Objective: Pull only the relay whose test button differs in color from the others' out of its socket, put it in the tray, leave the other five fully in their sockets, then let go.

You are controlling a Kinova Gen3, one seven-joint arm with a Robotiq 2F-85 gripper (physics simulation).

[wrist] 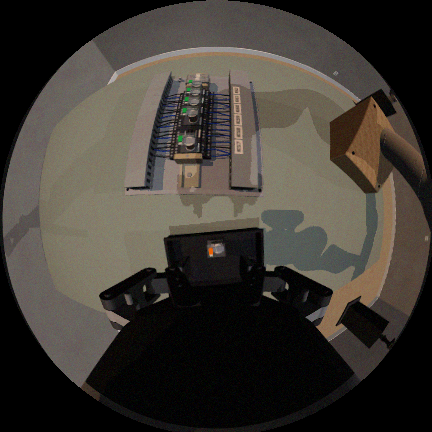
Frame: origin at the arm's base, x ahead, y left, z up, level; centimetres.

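Where they show: gripper, fingertip midpoint: [214, 264]; arm's base, link origin: [387, 142].
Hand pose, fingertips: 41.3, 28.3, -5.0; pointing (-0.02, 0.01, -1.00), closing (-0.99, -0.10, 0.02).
Note:
Each offset is from my fingertips to the top centre of the thing, as dx, dy, dz. "spot": to the spot under its first point.
The relay with the orange test button {-0.4, +0.4, -6.9} [216, 249] lies in the black tray {spot: -6.9, -0.5, -11.2} [250, 241], near the tray's middle. My gripper [214, 264] is open, with its fingers apart over the near part of the tray. The orange-button relay shows beyond the fingertips, between their lines, and nothing is held. Several relays with green test buttons {+5.6, -15.8, -4.6} [190, 142] stand in a row in the black sockets on the panel. The nearest is the largest in view; the far ones are small and partly overlapped, so their exact seating is hard to tell.
The grey panel {+6.2, -24.0, -10.5} [215, 182] lies beyond the tray, with a wire duct {+15.2, -23.4, -7.3} [140, 140] at left and a labelled duct {spot: -4.0, -12.8, -7.2} [246, 167] at right. Blue wires run between ducts and sockets. A wooden block [352, 147] with a grey cylinder stands at right. A dark box-shaped fixture [365, 324] is at lower right.

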